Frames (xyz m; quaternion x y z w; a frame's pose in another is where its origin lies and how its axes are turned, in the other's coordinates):
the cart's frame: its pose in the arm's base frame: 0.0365 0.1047 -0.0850 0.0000 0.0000 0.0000 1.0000
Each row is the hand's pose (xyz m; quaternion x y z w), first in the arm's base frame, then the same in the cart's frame.
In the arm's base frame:
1: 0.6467 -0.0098 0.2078 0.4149 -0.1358 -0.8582 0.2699
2: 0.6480 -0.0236 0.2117 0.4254 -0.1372 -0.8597 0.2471
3: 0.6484 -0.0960 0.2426 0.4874 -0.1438 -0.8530 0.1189
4: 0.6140 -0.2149 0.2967 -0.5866 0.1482 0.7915 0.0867
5: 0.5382 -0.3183 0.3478 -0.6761 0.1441 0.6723 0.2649
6: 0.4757 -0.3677 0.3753 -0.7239 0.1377 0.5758 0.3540
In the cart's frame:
1: 0.6102 -0.1145 0.2928 0.4149 -0.1358 -0.8582 0.2699
2: 0.6115 -0.1283 0.2967 0.4254 -0.1372 -0.8597 0.2471
3: 0.6119 -0.2007 0.3276 0.4874 -0.1438 -0.8530 0.1189
4: 0.5775 -0.3196 0.3817 -0.5866 0.1482 0.7915 0.0867
5: 0.5017 -0.4230 0.4328 -0.6761 0.1441 0.6723 0.2649
6: 0.4392 -0.4724 0.4603 -0.7240 0.1377 0.5758 0.3540

